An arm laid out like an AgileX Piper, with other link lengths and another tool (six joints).
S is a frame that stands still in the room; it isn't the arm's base.
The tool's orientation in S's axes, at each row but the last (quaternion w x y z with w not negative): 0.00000, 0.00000, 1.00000, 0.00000; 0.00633, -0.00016, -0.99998, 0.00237; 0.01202, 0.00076, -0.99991, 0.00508; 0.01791, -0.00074, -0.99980, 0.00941; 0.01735, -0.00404, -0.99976, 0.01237; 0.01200, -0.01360, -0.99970, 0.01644; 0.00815, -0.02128, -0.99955, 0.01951; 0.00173, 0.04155, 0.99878, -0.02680; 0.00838, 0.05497, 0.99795, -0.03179; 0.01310, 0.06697, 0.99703, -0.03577; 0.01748, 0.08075, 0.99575, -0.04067; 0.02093, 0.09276, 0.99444, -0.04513
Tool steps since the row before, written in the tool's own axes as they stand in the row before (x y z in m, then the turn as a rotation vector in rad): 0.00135, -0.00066, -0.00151, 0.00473, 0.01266, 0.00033; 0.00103, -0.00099, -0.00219, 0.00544, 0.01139, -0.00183; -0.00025, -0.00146, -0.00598, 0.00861, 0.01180, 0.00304; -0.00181, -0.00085, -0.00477, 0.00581, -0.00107, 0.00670; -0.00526, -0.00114, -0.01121, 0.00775, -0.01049, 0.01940; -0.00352, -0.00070, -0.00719, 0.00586, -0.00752, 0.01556; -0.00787, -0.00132, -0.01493, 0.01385, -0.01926, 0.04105; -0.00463, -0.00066, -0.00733, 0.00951, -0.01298, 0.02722; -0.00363, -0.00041, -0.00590, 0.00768, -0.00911, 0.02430; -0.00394, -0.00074, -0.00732, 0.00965, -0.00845, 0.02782; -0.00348, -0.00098, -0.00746, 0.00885, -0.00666, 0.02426; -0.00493, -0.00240, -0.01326, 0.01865, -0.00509, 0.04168
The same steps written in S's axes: -0.00135, -0.00066, 0.00151, -0.00473, 0.01266, -0.00033; -0.00100, -0.00098, 0.00221, -0.00541, 0.01140, 0.00184; 0.00040, -0.00140, 0.00599, -0.00870, 0.01176, -0.00295; 0.00198, -0.00076, 0.00472, -0.00605, -0.00119, -0.00647; 0.00564, -0.00091, 0.01105, -0.00850, -0.01090, -0.01885; 0.00367, -0.00056, 0.00712, -0.00644, -0.00786, -0.01516; 0.00806, -0.00108, 0.01485, -0.01535, -0.02022, -0.04004; 0.00455, -0.00065, 0.00738, -0.01052, -0.01359, -0.02654; 0.00348, -0.00042, 0.00599, -0.00832, -0.00976, -0.02383; 0.00365, -0.00072, 0.00747, -0.01010, -0.00911, -0.02745; 0.00306, -0.00089, 0.00765, -0.00912, -0.00717, -0.02401; 0.00395, -0.00201, 0.01365, -0.01788, -0.00548, -0.04197
